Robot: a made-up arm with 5 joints.
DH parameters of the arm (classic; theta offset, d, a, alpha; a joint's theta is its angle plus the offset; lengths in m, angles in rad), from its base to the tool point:
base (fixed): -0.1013 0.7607 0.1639 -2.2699
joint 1: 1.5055 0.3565 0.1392 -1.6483
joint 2: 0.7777 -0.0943 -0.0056 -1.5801
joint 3: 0 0.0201 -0.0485 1.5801
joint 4: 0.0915 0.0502 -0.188 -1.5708
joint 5: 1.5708 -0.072 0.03 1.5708
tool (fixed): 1.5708 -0.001 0 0
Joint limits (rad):
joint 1: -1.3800..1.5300
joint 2: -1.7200..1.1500
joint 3: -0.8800..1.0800
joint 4: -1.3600..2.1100
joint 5: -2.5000..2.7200
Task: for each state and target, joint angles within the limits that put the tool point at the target. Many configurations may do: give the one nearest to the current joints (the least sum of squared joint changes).
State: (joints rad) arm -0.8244 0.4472 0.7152 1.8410 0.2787
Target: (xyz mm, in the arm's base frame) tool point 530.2 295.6 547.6
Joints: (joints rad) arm -1.2584 0.2779 1.0717 1.7270 0.7196
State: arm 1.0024 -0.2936 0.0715 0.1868 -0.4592
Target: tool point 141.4 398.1 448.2
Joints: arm 1.1578 -0.1844 0.5791 0.0912 -0.4220
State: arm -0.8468 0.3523 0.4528 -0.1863 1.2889
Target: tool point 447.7 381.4 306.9
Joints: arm -0.9487 0.9118 -0.1320 0.0167 1.2990
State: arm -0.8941 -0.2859 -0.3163 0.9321 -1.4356
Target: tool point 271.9 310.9 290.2
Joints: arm -0.0666 0.1772 -0.1754 0.4733 -1.5630
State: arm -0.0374 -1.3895 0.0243 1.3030 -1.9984
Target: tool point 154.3 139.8 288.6
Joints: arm 0.3783 -0.7142 0.2886 2.1100 -2.1131
